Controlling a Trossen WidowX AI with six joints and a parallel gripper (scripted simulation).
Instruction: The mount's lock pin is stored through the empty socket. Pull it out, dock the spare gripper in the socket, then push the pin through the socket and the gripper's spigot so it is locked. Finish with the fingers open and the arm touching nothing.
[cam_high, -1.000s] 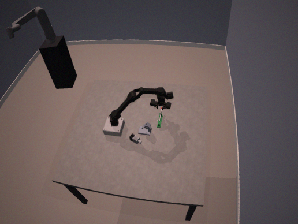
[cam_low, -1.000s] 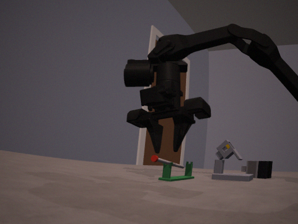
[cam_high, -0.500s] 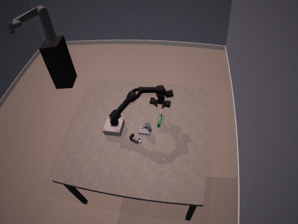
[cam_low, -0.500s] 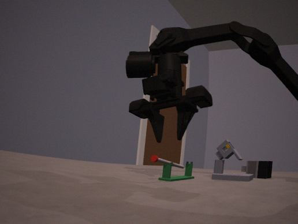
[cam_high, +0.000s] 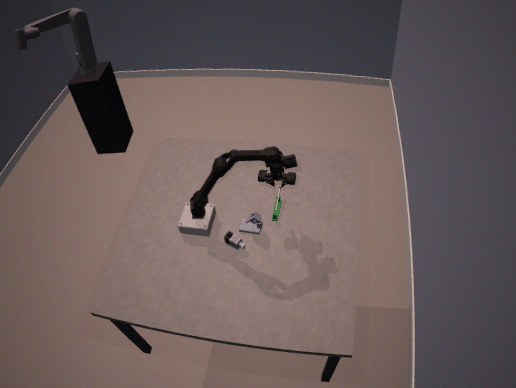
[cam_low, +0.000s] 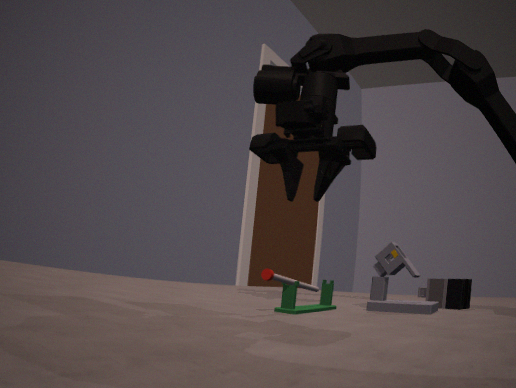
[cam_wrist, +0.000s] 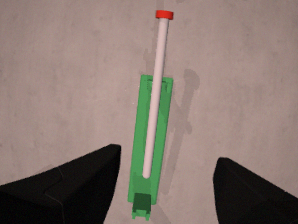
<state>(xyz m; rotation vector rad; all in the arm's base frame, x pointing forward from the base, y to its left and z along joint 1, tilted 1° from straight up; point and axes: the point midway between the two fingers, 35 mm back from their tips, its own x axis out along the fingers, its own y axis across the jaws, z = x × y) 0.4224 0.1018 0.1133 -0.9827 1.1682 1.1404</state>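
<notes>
My gripper tip is 130 mm above the green cradle, 40 mm to the left of it and 10 mm past it. The rest, counted from my gripper tip: grey mount (150 mm to the right, 130 mm behind, 100 mm below); then spare gripper (260 mm to the right, 220 mm behind, 130 mm below).
</notes>
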